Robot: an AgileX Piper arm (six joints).
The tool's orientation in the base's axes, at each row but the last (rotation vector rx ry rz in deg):
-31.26, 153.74, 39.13
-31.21, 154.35, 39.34
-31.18, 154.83, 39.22
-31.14, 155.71, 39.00
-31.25, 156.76, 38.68
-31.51, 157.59, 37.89
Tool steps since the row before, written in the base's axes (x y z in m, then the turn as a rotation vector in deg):
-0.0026, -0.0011, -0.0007, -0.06, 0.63, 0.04
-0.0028, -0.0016, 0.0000, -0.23, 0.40, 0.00
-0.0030, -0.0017, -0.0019, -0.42, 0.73, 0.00
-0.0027, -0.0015, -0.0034, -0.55, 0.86, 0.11
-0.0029, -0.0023, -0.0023, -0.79, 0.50, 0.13
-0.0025, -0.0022, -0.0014, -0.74, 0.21, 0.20
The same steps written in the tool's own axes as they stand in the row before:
0.0029, 0.0000, -0.0005, -0.14, 0.55, 0.27
0.0029, -0.0001, -0.0014, 0.09, 0.42, 0.16
0.0038, -0.0008, 0.0002, 0.16, 0.77, 0.29
0.0040, -0.0014, 0.0016, 0.20, 0.98, 0.24
0.0041, -0.0016, 0.0004, 0.51, 0.79, 0.00
0.0034, -0.0013, -0.0002, 0.53, 0.56, -0.19

